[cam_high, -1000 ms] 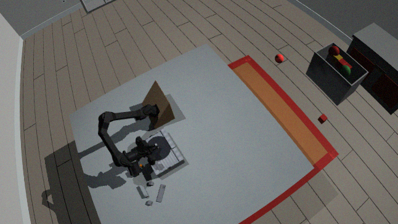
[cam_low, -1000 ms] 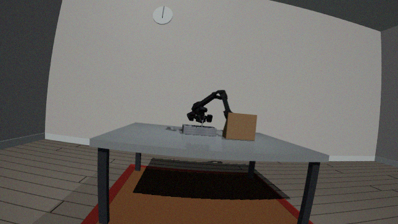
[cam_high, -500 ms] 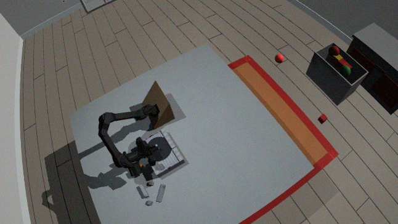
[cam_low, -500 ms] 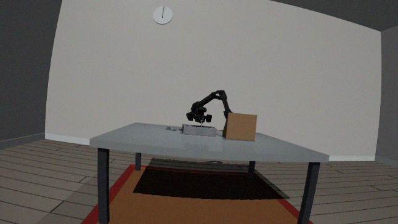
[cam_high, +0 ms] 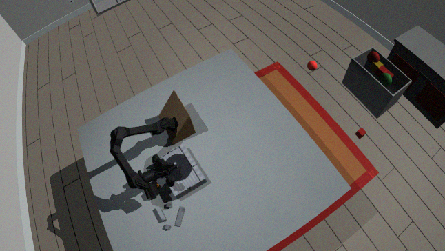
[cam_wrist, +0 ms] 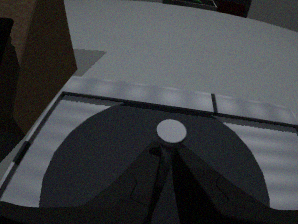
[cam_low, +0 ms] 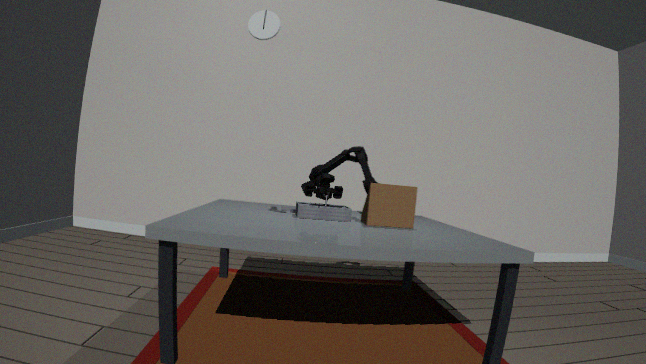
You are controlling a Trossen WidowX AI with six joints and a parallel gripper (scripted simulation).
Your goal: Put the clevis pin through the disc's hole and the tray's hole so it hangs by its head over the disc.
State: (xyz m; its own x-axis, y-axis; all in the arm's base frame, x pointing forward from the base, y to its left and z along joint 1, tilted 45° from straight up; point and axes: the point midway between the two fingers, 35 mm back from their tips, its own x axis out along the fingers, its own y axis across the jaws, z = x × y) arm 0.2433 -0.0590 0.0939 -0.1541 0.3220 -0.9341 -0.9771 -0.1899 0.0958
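My gripper tip is now 5 cm above the rimmed steel tray and 2 cm short of it. Also, from my gripper tip: dark aluminium disc: 3 cm below; steel clevis pin: 1 cm below.
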